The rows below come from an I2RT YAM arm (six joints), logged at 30 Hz.
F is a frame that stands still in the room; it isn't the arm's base.
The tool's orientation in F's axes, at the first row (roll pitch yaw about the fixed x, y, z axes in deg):
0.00, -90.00, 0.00
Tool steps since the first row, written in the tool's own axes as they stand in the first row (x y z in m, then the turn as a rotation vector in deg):
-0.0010, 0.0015, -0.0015, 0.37, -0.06, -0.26
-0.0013, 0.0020, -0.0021, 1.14, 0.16, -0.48
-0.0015, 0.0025, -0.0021, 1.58, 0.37, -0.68
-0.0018, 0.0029, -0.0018, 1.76, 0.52, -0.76
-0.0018, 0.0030, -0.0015, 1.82, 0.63, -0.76
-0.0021, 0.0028, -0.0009, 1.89, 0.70, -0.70
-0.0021, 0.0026, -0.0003, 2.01, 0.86, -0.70
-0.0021, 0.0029, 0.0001, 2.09, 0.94, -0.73
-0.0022, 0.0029, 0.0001, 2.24, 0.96, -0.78
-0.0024, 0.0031, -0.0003, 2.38, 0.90, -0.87
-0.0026, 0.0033, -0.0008, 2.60, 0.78, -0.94
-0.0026, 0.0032, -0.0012, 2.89, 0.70, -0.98
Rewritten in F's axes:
0.0015, 0.0015, -0.0010, 0.26, -0.06, 0.37
0.0021, 0.0020, -0.0013, 0.48, 0.16, 1.14
0.0021, 0.0025, -0.0015, 0.68, 0.37, 1.58
0.0018, 0.0029, -0.0018, 0.76, 0.52, 1.76
0.0015, 0.0030, -0.0018, 0.76, 0.63, 1.82
0.0009, 0.0028, -0.0021, 0.70, 0.70, 1.89
0.0003, 0.0026, -0.0021, 0.70, 0.86, 2.01
-0.0001, 0.0029, -0.0021, 0.73, 0.94, 2.09
-0.0001, 0.0029, -0.0022, 0.78, 0.96, 2.24
0.0003, 0.0031, -0.0024, 0.87, 0.90, 2.38
0.0008, 0.0033, -0.0026, 0.94, 0.78, 2.60
0.0012, 0.0032, -0.0026, 0.98, 0.70, 2.89

